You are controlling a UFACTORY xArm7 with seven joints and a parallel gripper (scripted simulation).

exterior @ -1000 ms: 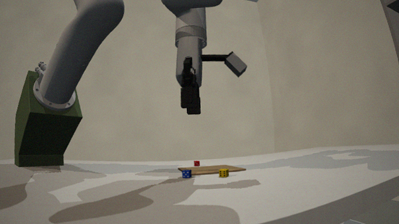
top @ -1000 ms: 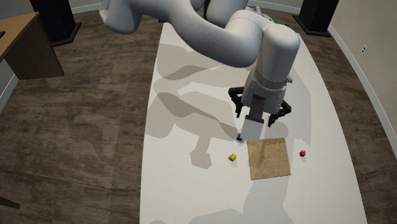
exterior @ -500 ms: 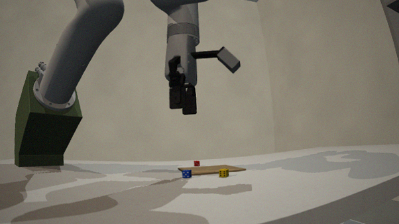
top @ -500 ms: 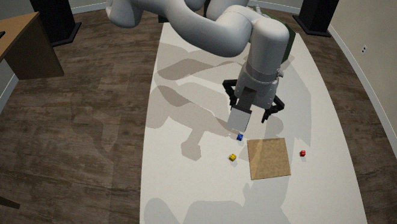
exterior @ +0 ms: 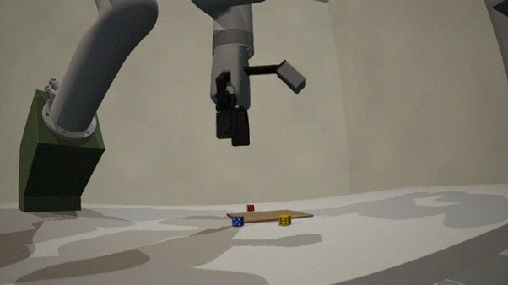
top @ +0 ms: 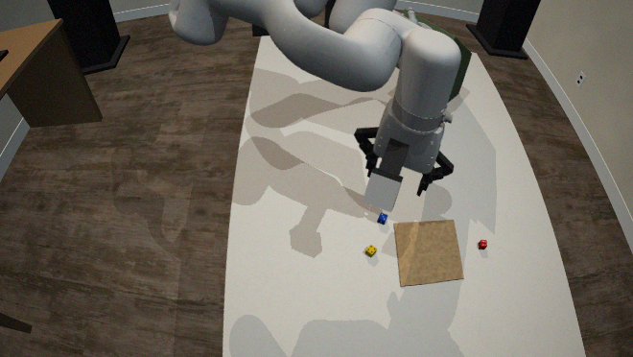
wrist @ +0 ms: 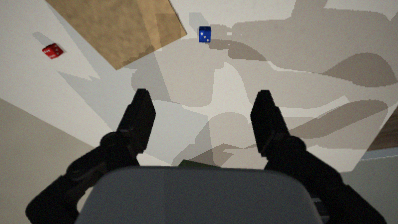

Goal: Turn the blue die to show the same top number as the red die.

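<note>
Now: the blue die 140 mm below my hand. Round my hand: mat: 90 mm ahead, 80 mm to the left, 150 mm below; then red die: 100 mm ahead, 210 mm to the left, 140 mm below; then yellow die: 70 mm ahead, 40 mm to the right, 140 mm below.
</note>
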